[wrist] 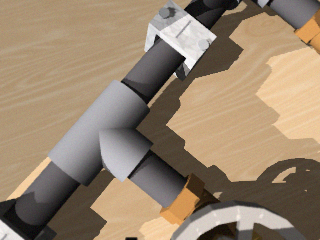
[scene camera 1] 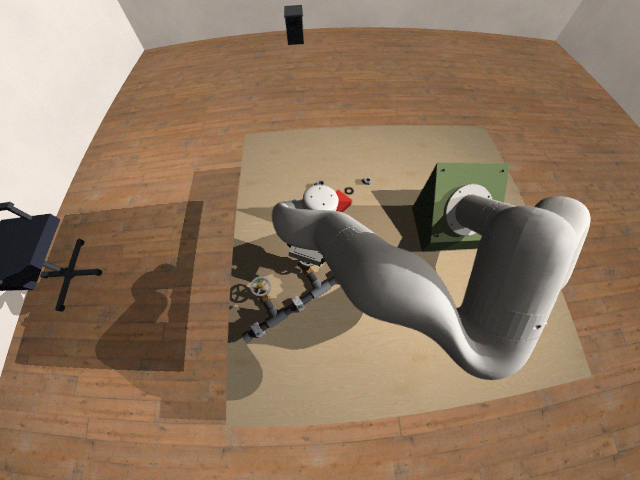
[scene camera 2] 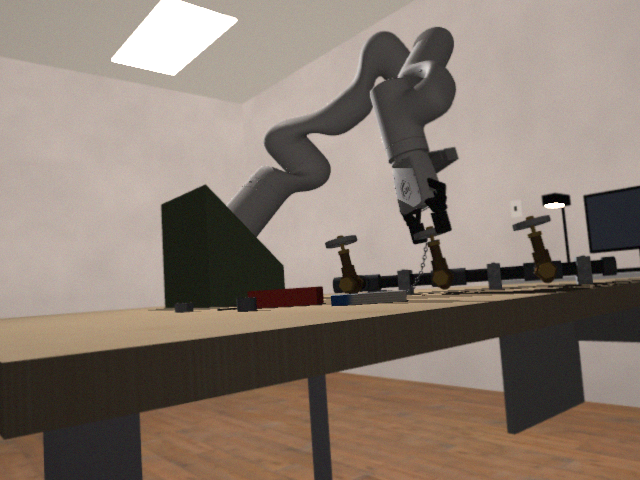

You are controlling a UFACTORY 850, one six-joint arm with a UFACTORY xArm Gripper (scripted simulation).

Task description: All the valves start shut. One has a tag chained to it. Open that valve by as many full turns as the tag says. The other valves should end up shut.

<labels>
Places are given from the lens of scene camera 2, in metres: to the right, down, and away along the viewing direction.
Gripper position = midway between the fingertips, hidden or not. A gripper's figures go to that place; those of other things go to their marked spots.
gripper (scene camera 2: 432,237): 0.22, 0.00, 1.00
red block (scene camera 2: 309,295): -0.02, 0.09, 0.87
blue-grey flat piece (scene camera 2: 389,296): 0.10, 0.08, 0.75
The marked spots on the red block and the blue-grey flat piece are 0.17 m apart.
</labels>
